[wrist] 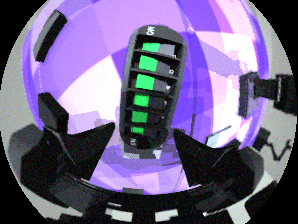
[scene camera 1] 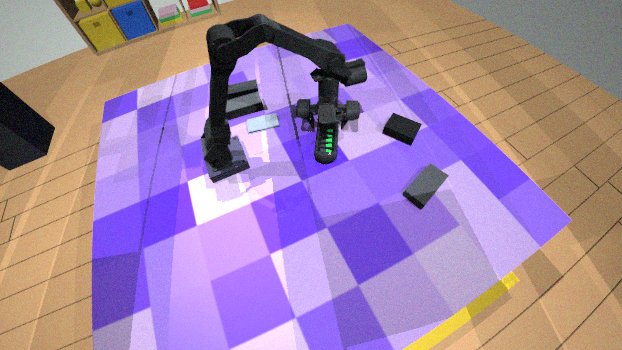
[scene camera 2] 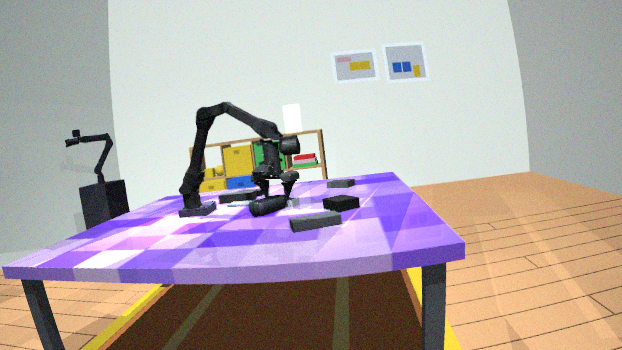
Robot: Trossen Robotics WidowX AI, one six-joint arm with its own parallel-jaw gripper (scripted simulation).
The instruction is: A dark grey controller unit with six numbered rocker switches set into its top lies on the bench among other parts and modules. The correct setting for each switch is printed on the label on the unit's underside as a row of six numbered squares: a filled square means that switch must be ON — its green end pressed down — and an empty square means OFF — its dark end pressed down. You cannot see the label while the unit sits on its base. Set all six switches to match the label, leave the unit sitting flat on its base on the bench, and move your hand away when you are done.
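In the wrist view I can see my gripper, open and holding nothing. Scene camera 2 shows my gripper as well. And there is a dark block, which I also see.
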